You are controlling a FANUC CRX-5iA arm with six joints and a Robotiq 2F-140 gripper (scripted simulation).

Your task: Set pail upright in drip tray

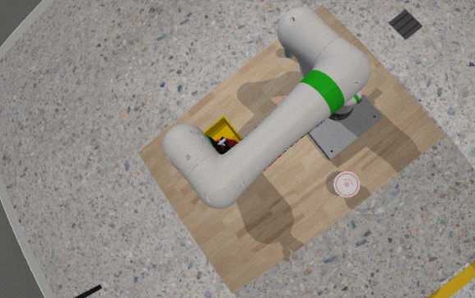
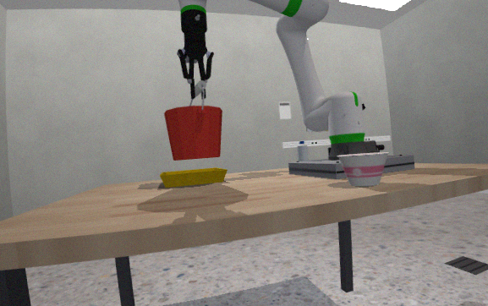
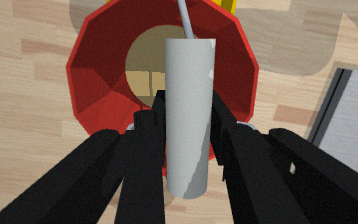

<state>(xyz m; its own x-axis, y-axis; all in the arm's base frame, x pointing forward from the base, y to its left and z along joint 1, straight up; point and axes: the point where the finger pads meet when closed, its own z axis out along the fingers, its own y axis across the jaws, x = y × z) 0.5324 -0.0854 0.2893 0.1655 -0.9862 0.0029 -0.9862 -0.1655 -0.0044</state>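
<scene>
Now: hand 10 cm above the red pail and 1 cm short of it. From my hand the other things lie so: pail handle: 3 cm below, 1 cm ahead; yellow drip tray: 32 cm below, 11 cm to the right, 3 cm ahead.
</scene>
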